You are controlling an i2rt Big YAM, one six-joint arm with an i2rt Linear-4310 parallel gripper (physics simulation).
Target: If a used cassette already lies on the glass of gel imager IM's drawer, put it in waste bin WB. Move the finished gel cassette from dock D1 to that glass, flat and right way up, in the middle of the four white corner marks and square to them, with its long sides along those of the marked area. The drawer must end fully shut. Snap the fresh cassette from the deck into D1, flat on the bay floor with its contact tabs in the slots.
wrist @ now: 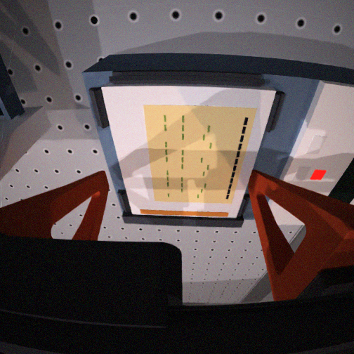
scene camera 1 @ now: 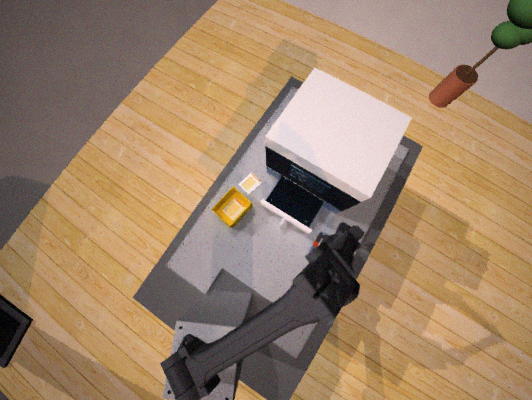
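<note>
The finished gel cassette (wrist: 200, 150), white with a yellow gel and green bands, lies in the blue dock D1 (wrist: 287, 120) between black clips, an orange strip along its lower edge. My gripper (wrist: 177, 178) is open and empty, its red fingers at either side of the cassette's lower half; their exact height is unclear. In the scene view the arm hides the dock. Gel imager IM (scene camera 1: 340, 130) has its drawer out, with dark glass (scene camera 1: 294, 201) and white front (scene camera 1: 297, 223); no cassette shows on the glass. Yellow waste bin WB (scene camera 1: 221, 216) holds a cassette (scene camera 1: 233, 208). The fresh cassette (scene camera 1: 249, 183) lies beside it.
The perforated grey deck (scene camera 1: 200, 250) (wrist: 40, 175) bears these things. A white panel with a red square (wrist: 318, 174) adjoins the dock. The dark arm (scene camera 1: 260, 325) reaches over the deck's front right. A potted plant (scene camera 1: 450, 90) stands at the wooden table's back right.
</note>
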